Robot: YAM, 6 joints.
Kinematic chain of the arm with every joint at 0, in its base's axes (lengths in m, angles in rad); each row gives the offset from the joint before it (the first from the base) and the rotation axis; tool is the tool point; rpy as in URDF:
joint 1: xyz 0 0 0.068 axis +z
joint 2: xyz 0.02 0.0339 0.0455 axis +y
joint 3: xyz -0.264 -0.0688 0 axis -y
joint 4: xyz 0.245 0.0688 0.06 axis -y
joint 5: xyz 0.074 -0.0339 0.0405 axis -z
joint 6: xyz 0.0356 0 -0.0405 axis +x
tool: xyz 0 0 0 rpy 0 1.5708 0
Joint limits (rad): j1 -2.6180..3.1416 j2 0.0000..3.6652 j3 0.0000..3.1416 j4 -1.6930..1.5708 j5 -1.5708..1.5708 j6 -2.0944..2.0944
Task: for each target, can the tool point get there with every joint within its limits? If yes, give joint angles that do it. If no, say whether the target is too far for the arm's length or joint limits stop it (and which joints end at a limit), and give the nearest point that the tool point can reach.
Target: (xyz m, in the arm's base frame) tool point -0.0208 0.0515 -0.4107
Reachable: no: joint limits stop it (at a limit: joint 2) | nearest point -0.0333 0.0823 -0.3431 | short by 0.075 m
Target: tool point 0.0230 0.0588 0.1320
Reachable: yes | joints 0.9930 0.6410 0.2726 -1.1722 -0.3699 0.6920
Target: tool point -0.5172 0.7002 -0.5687
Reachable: no: too far | nearest point -0.3087 0.4180 -0.2583 | short by 0.468 m
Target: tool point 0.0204 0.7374 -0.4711
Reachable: no: too far | nearest point 0.0142 0.5140 -0.2643 | short by 0.305 m
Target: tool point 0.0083 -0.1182 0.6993
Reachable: yes | joints -1.5234 1.5656 2.8342 -0.5744 -0.0747 -0.8634
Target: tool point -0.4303 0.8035 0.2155
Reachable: no: too far | nearest point -0.3030 0.5658 0.1846 | short by 0.271 m
